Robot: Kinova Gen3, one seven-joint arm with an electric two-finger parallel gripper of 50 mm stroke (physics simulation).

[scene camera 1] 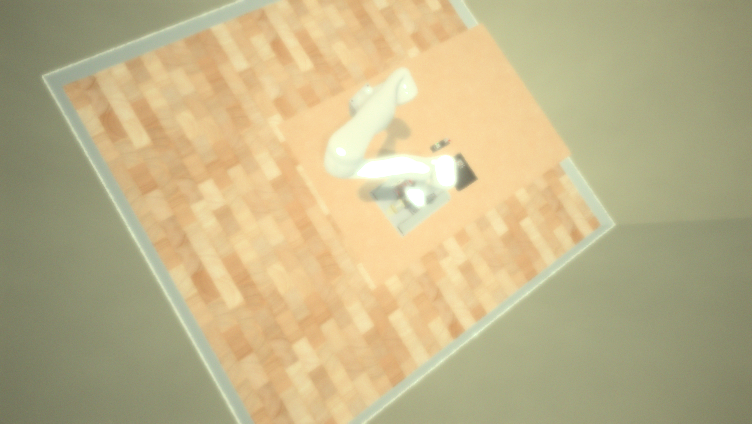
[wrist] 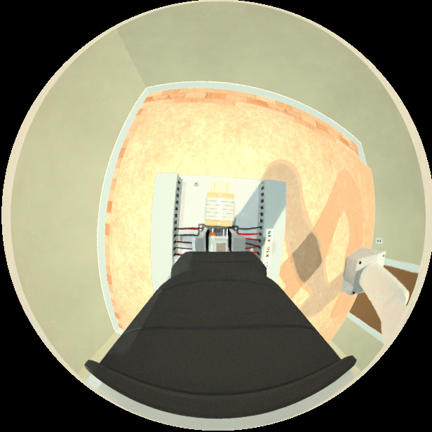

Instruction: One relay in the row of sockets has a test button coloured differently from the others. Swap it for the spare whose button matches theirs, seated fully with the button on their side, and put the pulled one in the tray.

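Places are measured from the arm's base along level axes (x ahead, y left, z up), in metres.
Where they show: gripper, fingertip midpoint: (scene camera 1: 406, 199).
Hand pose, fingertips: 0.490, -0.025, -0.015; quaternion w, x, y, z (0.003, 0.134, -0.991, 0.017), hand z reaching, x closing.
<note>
Things, the pixels of their top centre, and the offset from my fingertips, as dx, dy, dz. "*": a spot on its surface instead.
- dark tray at a spot on its surface: (scene camera 1: 467, 181) * +0.041, +0.354, -0.063
- small dark item at its top centre: (scene camera 1: 438, 144) -0.183, +0.272, -0.018
- panel at a spot on its surface: (scene camera 1: 402, 229) * +0.117, -0.071, -0.023
My gripper (wrist: 218, 236) points down over the row of sockets and is shut on a relay (wrist: 220, 245) with a pale, clear-looking top. A small orange spot (wrist: 212, 233) shows at the relay's upper left end in the wrist view; I cannot tell whether it is this relay's button. Whether the relay is seated cannot be told. The rest of the row is hidden under the gripper body. The dark tray (scene camera 1: 467, 181) lies beside the panel, with a small pale thing near its upper edge. A small dark item (scene camera 1: 440, 145) with a green spot, perhaps a spare relay, lies above the tray.
The panel (scene camera 1: 402, 229) (wrist: 192, 202) has raised grey ducts (wrist: 165, 210) (wrist: 275, 210) on both sides, with red and black wires running to the sockets. A cream terminal block (wrist: 220, 209) stands just beyond the row. The arm's base (wrist: 364, 270) stands at the right in the wrist view.
</note>
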